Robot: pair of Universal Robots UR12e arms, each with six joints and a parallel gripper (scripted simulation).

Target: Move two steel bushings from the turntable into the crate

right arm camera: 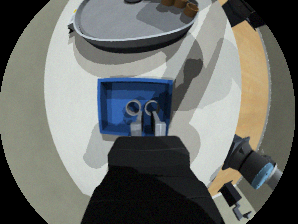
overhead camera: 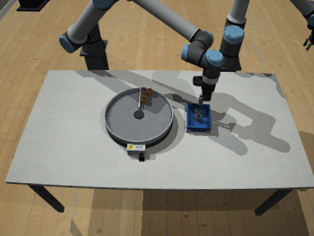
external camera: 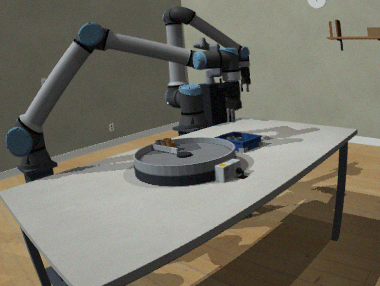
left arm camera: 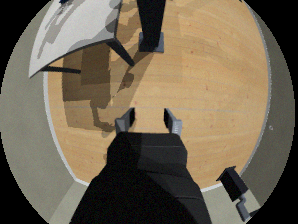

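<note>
Right now the blue crate is 3 cm ahead of my right hand and 11 cm below it.
</note>
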